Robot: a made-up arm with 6 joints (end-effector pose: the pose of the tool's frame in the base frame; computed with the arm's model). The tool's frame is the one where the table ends.
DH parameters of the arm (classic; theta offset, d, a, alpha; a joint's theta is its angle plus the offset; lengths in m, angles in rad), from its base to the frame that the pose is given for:
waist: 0 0.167 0 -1.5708
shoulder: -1.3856 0 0.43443 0
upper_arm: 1.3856 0 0.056 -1.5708
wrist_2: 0 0.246 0 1.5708
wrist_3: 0 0 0.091 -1.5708
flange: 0 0.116 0 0
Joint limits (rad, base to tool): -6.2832..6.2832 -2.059..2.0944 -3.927..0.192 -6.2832..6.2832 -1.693..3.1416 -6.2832..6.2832
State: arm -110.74 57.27 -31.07 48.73 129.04 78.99
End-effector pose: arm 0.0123 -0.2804 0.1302 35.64 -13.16 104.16
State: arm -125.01 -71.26 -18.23 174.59 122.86 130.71
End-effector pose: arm 0.0787 0.0882 0.5798 -22.14 24.76 2.40
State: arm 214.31 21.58 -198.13 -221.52 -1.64 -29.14
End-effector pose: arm -0.2563 -0.0992 0.8925 -4.06 2.57 143.53
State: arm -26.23 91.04 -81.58 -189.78 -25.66 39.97
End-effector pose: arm 0.2601 -0.1532 -0.2154 -157.05 -27.20 118.33
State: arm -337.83 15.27 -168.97 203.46 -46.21 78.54
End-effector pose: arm 0.3257 0.1958 0.7566 70.91 0.66 129.64
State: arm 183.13 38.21 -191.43 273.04 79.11 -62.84
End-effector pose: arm -0.4472 0.0723 0.7949 81.65 -0.11 -169.21
